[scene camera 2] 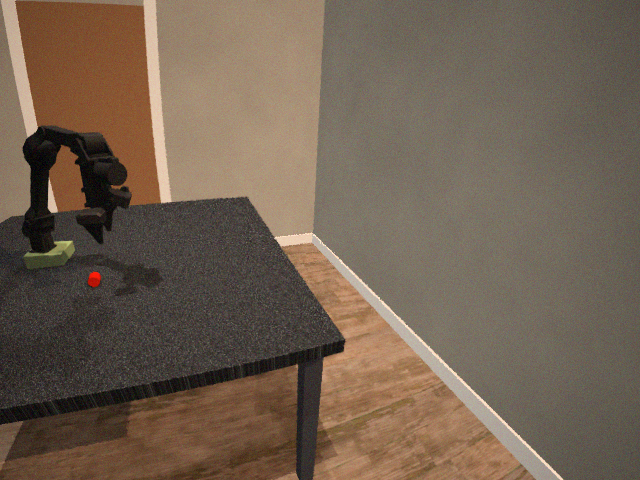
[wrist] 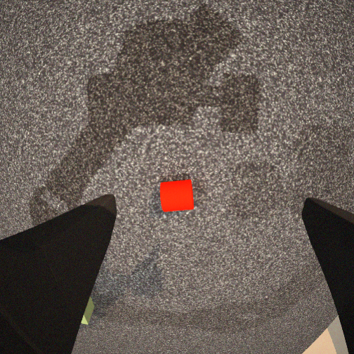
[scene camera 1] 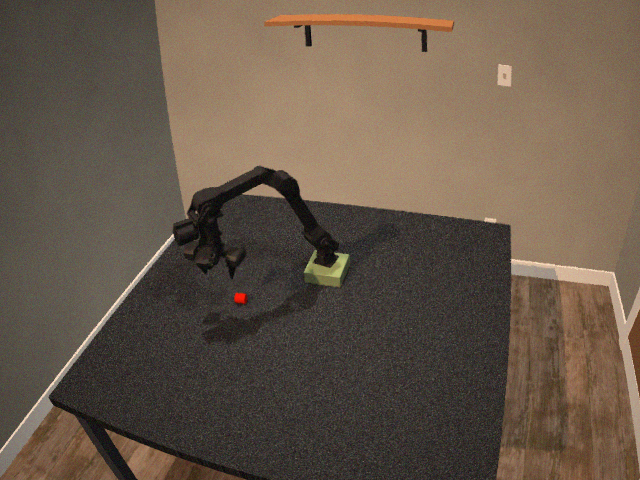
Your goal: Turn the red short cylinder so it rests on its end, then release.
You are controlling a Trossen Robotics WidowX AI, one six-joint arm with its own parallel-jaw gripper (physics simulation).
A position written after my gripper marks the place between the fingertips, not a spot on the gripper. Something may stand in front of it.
Observation:
I see my gripper [scene camera 2: 105,237] and a red short cylinder [wrist: 175,195].
My gripper is seen too in the wrist view [wrist: 214,206] and in scene camera 1 [scene camera 1: 218,275].

